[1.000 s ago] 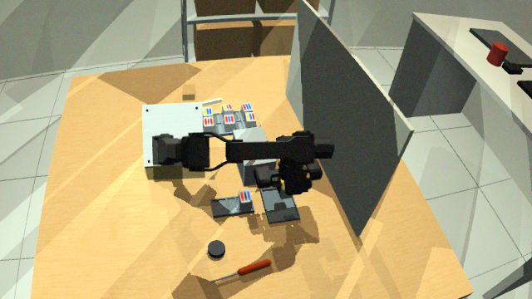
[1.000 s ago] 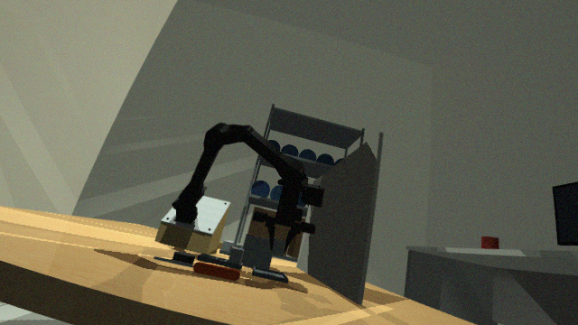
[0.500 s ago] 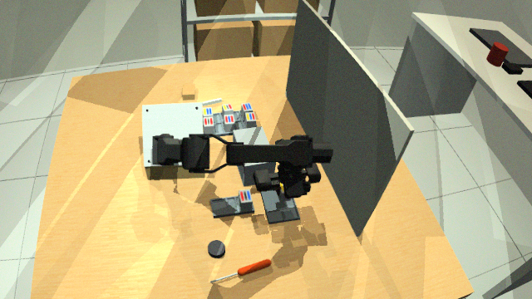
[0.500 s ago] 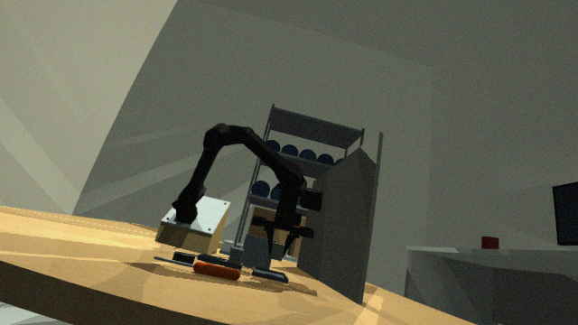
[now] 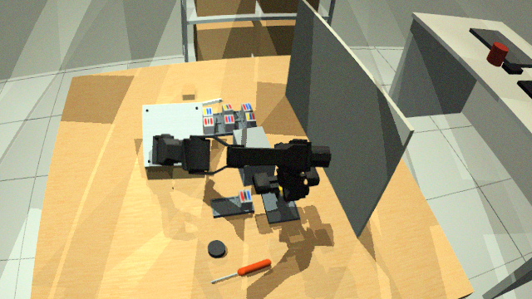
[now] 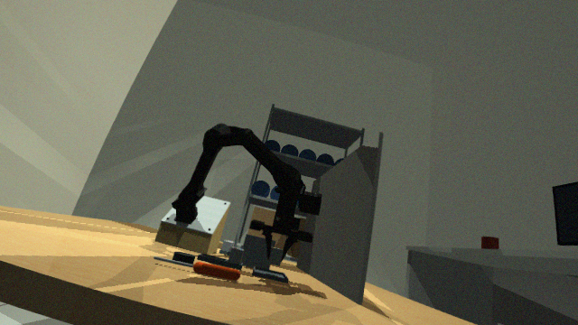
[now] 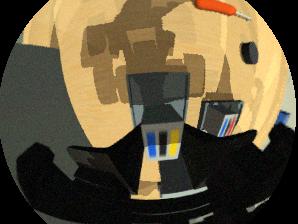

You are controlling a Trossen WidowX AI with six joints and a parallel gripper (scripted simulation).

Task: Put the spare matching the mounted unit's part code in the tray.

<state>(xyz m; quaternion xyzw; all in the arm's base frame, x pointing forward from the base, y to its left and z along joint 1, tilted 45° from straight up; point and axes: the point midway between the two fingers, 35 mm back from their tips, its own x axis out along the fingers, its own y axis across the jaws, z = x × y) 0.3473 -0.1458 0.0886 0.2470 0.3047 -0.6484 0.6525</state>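
Now: gripper tip 40 mm above the dark grey tray. Round my gripper tip: dark plate: 150 mm behind, 10 mm to the left, 40 mm below; then red-and-blue spare: 110 mm behind, 10 mm to the left; then spare part: 20 mm above.
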